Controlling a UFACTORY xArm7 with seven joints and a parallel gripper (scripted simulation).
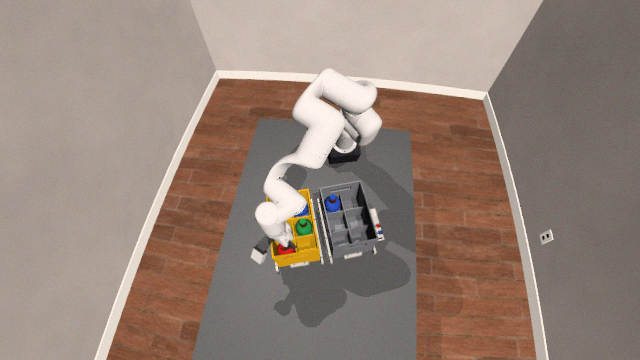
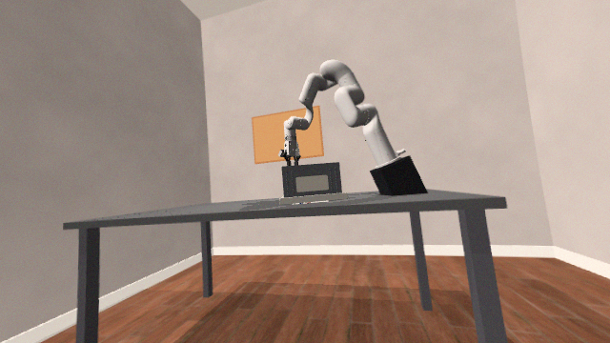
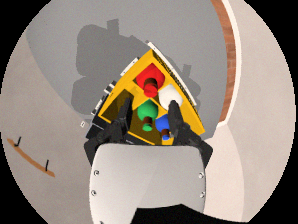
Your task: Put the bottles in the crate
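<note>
My gripper is now 130 mm above the red-label bottle. Also, from my hand: yellow crate: 130 mm below, 90 mm behind, 30 mm to the left; white bottle: 130 mm below, 90 mm behind, 10 mm to the right; green bottle: 130 mm below, 100 mm behind, 80 mm to the left.
</note>
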